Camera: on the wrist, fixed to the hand. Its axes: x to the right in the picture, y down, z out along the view.
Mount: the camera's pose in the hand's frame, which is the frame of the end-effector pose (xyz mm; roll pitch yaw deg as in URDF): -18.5 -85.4 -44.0 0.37 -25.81 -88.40
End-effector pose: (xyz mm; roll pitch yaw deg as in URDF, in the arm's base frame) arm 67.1 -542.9 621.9 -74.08 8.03 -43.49
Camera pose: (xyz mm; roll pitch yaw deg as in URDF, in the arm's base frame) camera 15.7 -584.7 693.9 -134.97 -76.32 3.12
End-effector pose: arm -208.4 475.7 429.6 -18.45 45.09 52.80
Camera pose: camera -147.0 399.6 432.3 -53.87 -28.35 -1.63
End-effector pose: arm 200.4 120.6 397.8 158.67 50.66 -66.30
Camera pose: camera 286.3 162.7 418.4 -118.45 28.95 62.72
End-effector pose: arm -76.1 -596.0 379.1 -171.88 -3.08 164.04
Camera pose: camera -77.0 -677.2 433.6 177.38 17.59 -108.45
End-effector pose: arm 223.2 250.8 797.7 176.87 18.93 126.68
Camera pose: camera 155.7 194.6 840.8 -158.23 27.77 -134.66
